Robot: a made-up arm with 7 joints. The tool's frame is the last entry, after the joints. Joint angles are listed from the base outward. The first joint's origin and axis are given. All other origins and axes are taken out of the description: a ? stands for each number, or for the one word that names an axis. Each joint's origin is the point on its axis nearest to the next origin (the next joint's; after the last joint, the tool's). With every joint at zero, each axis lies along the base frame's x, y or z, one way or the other. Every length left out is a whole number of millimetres.
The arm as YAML. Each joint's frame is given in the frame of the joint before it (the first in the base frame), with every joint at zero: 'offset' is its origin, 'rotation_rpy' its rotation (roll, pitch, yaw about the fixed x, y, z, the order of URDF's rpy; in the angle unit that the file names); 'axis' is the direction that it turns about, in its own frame. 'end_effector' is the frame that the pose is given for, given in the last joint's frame.
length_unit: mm
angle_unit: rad
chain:
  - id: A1
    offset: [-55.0, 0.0, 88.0]
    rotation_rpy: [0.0, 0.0, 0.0]
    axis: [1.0, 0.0, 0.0]
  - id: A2
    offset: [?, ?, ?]
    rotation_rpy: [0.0, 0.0, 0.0]
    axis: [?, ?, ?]
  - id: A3
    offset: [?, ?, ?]
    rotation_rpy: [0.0, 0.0, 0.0]
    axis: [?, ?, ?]
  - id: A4
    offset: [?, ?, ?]
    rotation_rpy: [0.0, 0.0, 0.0]
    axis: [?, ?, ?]
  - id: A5
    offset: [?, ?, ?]
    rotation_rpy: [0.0, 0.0, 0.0]
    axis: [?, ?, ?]
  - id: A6
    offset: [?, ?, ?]
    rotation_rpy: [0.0, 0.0, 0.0]
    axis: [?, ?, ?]
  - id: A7
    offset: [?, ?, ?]
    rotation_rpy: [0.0, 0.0, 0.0]
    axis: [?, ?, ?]
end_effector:
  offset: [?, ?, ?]
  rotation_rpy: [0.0, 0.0, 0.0]
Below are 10 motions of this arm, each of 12 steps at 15 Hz.
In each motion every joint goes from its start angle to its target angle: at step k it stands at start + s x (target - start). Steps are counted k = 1, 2, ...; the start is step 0. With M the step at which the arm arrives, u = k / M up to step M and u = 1 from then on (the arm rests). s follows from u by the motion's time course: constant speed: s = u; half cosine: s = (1 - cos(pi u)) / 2; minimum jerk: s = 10 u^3 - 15 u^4 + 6 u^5.
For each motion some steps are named. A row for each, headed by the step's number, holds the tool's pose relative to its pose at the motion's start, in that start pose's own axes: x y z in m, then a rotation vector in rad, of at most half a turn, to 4 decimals.
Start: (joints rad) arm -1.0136 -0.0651 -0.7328 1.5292 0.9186 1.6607 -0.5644
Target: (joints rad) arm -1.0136 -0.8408 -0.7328 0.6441 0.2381 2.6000 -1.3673
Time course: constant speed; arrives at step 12
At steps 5, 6, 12:
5: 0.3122 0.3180 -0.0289 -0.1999 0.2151 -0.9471
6: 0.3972 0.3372 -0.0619 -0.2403 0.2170 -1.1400
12: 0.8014 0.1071 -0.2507 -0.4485 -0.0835 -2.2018

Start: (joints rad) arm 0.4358 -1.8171 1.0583 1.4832 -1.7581 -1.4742 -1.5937
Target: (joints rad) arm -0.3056 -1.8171 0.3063 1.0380 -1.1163 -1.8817 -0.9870
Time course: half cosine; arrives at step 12
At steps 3, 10, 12:
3: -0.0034 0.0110 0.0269 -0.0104 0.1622 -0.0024
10: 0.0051 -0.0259 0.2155 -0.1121 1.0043 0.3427
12: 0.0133 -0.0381 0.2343 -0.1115 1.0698 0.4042

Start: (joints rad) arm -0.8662 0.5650 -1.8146 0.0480 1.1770 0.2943 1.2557
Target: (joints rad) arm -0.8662 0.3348 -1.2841 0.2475 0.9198 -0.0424 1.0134
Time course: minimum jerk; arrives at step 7
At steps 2, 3, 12:
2: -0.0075 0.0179 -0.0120 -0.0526 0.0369 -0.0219
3: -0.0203 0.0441 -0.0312 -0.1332 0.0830 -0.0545
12: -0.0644 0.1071 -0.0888 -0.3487 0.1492 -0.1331

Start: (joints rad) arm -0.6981 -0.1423 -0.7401 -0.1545 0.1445 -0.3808 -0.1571
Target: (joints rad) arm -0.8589 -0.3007 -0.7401 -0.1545 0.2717 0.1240 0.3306
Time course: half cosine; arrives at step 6
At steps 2, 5, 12:
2: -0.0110 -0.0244 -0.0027 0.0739 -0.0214 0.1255
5: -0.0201 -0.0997 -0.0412 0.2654 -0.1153 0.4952
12: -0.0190 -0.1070 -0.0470 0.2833 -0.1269 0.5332

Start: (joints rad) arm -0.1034 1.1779 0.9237 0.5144 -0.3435 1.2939 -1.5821
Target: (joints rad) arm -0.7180 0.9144 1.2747 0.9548 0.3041 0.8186 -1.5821
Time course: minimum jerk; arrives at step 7
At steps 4, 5, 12:
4: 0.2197 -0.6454 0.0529 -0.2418 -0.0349 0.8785
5: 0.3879 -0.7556 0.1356 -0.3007 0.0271 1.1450
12: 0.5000 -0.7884 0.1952 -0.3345 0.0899 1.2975

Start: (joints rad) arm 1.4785 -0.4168 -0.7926 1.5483 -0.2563 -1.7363 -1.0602
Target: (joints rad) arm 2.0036 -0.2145 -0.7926 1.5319 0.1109 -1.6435 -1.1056
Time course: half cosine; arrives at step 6
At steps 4, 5, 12:
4: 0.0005 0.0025 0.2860 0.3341 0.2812 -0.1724
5: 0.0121 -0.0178 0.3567 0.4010 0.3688 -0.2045
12: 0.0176 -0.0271 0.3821 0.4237 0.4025 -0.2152

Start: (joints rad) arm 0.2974 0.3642 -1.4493 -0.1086 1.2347 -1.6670 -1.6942
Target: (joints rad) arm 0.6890 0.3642 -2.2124 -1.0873 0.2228 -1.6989 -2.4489
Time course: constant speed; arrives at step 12
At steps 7, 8, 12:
7: 0.1705 -0.2675 0.0022 0.7702 0.2446 0.4750
8: 0.2016 -0.2920 -0.0101 0.8901 0.2945 0.5213
12: 0.3165 -0.3472 -0.0776 1.3833 0.5232 0.6404

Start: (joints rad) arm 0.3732 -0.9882 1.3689 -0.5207 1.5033 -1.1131 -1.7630
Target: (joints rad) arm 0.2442 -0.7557 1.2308 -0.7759 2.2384 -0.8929 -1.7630
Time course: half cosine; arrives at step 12
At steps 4, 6, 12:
4: 0.0255 -0.0304 0.0696 0.1510 0.1257 -0.0613
6: 0.0666 -0.0742 0.1424 0.2950 0.2744 -0.1181
12: 0.2021 -0.1984 0.2719 0.5522 0.6309 -0.2217

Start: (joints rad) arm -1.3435 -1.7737 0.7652 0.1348 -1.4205 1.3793 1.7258
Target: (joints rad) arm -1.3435 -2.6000 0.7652 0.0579 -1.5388 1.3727 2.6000
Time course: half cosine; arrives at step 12
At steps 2, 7, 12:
2: -0.0055 -0.0057 -0.0292 0.0461 0.0268 0.0530
7: -0.0560 0.0207 -0.3061 0.4808 0.1562 0.4942
12: -0.1049 0.1298 -0.4943 0.8032 0.1407 0.7670

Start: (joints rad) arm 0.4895 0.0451 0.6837 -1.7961 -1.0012 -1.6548 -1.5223
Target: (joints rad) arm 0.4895 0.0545 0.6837 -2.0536 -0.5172 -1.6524 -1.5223
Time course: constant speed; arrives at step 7
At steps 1, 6, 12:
1: 0.0025 0.0245 -0.0080 -0.0374 -0.0195 -0.0653
6: 0.0417 0.1360 -0.0691 -0.2013 -0.1493 -0.3924
12: 0.0550 0.1550 -0.0842 -0.2289 -0.1814 -0.4577

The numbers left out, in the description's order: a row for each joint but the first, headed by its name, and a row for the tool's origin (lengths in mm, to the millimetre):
A2: xyz 0.0 -47.0 -16.0, axis 0.0 0.0 -1.0
A3: xyz 75.0 371.0 0.0, axis 0.0 -1.0 0.0
A4: xyz 110.0 0.0 -109.0, axis 1.0 0.0 0.0
A5: xyz 0.0 7.0 -1.0, axis 0.0 -1.0 0.0
A6: xyz 40.0 0.0 240.0, axis 1.0 0.0 0.0
A7: xyz 0.0 295.0 14.0, axis 0.0 0.0 1.0
tool: xyz -319.0 -22.0 0.0

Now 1 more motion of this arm.
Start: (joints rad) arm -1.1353 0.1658 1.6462 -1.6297 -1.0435 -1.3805 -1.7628
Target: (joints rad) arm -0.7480 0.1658 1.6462 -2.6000 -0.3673 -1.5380 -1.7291
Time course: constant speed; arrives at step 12
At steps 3, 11, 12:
3: 0.0147 0.0663 -0.0968 -0.1276 -0.2375 -0.0992
11: 0.2118 0.1684 -0.3503 -0.2290 -1.0218 -0.3122
12: 0.2513 0.1788 -0.3691 -0.2141 -1.1285 -0.3335

